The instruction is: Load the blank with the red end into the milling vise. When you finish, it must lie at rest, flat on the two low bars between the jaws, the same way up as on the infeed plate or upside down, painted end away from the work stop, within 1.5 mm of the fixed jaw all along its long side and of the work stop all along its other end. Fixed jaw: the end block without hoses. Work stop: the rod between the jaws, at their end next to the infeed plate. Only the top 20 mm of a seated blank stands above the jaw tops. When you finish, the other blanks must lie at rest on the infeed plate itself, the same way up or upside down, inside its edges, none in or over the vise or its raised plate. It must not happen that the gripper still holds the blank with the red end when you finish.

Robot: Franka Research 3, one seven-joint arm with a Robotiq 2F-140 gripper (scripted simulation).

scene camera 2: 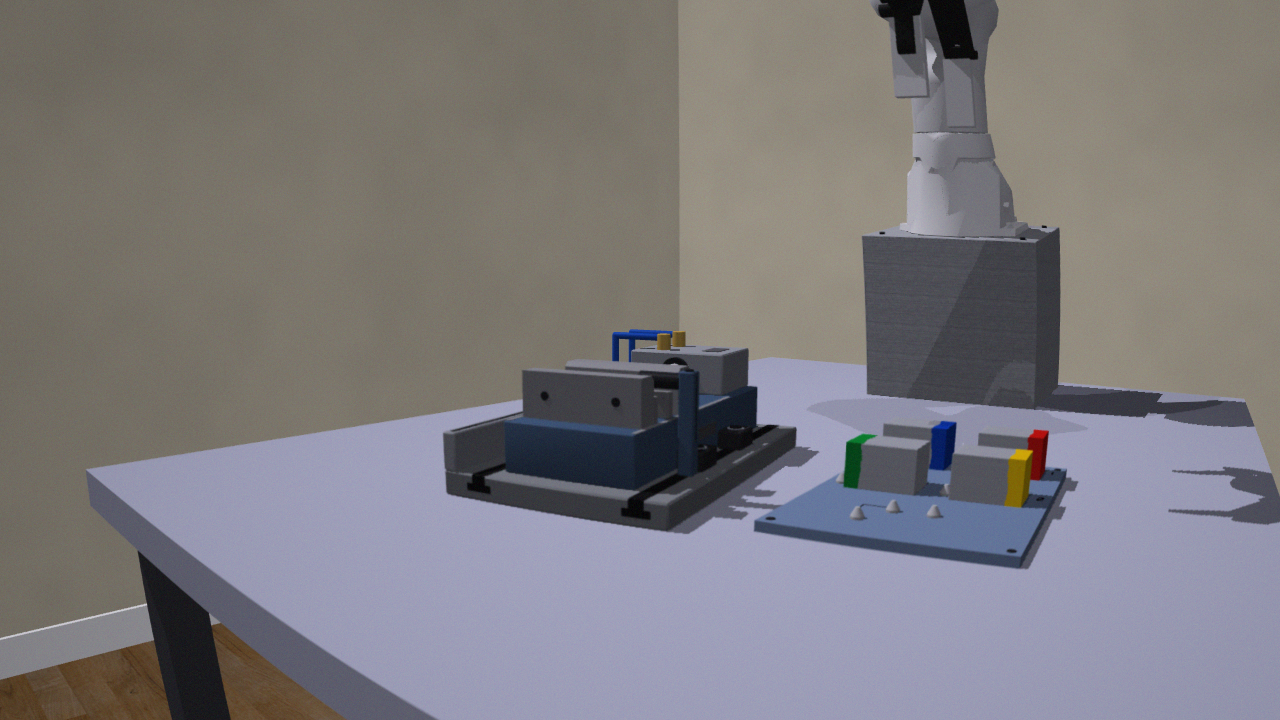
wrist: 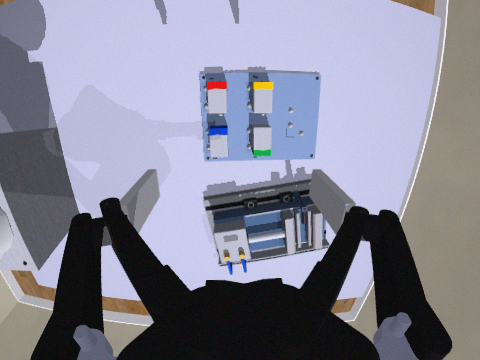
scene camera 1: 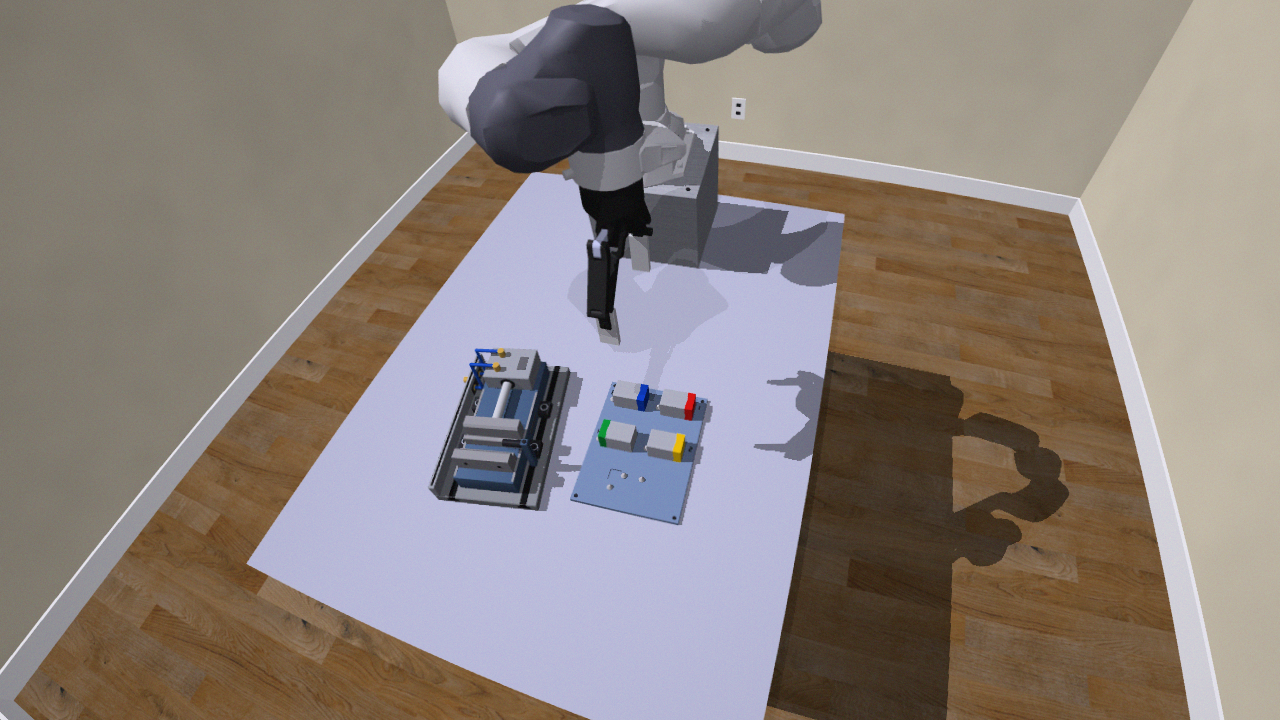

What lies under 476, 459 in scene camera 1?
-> A fixed jaw.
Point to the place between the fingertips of my gripper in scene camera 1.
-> At 627, 303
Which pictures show my gripper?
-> Scene camera 2, the wrist view and scene camera 1: all of them.
